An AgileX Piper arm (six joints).
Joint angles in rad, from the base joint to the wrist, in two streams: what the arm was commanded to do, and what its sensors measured. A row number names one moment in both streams.
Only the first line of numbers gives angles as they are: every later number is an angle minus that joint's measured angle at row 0.
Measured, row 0: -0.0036, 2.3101, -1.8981, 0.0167, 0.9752, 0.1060
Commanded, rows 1 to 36: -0.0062, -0.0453, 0.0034, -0.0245, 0.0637, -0.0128; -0.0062, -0.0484, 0.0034, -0.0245, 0.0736, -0.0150; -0.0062, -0.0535, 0.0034, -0.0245, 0.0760, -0.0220; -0.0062, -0.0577, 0.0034, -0.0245, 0.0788, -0.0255; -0.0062, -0.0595, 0.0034, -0.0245, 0.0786, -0.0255; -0.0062, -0.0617, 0.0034, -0.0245, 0.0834, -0.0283; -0.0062, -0.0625, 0.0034, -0.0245, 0.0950, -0.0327; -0.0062, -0.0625, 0.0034, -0.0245, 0.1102, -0.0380; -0.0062, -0.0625, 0.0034, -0.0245, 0.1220, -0.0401; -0.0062, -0.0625, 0.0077, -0.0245, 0.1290, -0.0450; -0.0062, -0.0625, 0.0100, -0.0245, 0.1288, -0.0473; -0.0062, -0.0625, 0.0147, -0.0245, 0.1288, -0.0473; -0.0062, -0.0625, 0.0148, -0.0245, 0.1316, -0.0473; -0.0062, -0.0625, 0.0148, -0.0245, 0.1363, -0.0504; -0.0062, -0.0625, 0.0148, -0.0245, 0.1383, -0.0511; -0.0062, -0.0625, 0.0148, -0.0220, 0.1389, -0.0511; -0.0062, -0.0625, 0.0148, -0.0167, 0.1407, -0.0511; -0.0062, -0.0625, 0.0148, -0.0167, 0.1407, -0.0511; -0.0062, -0.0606, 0.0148, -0.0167, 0.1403, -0.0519; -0.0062, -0.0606, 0.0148, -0.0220, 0.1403, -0.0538; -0.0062, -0.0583, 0.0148, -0.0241, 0.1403, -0.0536; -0.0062, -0.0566, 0.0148, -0.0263, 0.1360, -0.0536; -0.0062, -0.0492, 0.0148, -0.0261, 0.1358, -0.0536; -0.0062, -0.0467, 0.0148, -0.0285, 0.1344, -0.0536; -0.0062, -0.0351, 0.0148, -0.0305, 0.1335, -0.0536; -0.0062, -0.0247, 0.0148, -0.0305, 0.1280, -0.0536; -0.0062, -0.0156, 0.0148, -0.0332, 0.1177, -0.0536; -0.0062, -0.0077, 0.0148, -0.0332, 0.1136, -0.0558; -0.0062, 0.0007, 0.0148, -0.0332, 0.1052, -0.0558; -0.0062, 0.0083, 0.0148, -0.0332, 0.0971, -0.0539; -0.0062, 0.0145, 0.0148, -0.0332, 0.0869, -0.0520; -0.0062, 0.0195, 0.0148, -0.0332, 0.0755, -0.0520; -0.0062, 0.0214, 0.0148, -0.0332, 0.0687, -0.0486; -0.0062, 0.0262, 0.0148, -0.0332, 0.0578, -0.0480; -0.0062, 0.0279, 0.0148, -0.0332, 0.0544, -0.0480; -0.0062, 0.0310, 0.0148, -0.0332, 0.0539, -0.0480
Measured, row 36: 0.0000, 0.0028, 0.0112, -0.0167, 0.0867, -0.0497
